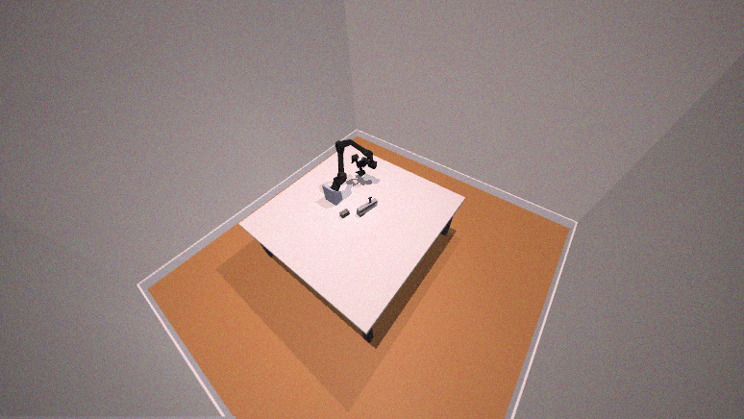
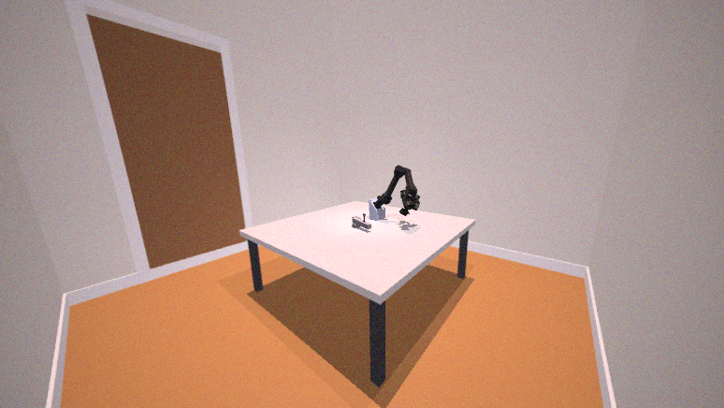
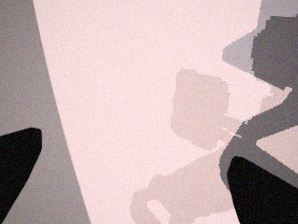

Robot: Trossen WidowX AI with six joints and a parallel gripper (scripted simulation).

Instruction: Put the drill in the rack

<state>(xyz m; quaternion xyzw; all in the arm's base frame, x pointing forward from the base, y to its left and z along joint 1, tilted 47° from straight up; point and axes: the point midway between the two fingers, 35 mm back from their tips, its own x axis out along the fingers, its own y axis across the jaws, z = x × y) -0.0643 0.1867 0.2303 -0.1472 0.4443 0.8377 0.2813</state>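
The key lies 370 mm ahead of my gripper tip, 160 mm to the right of it and 20 mm below it. The rest, counted from my gripper tip: drill 360 mm ahead, 210 mm to the right, 60 mm below; dark box 350 mm to the right, 270 mm ahead, 90 mm below.
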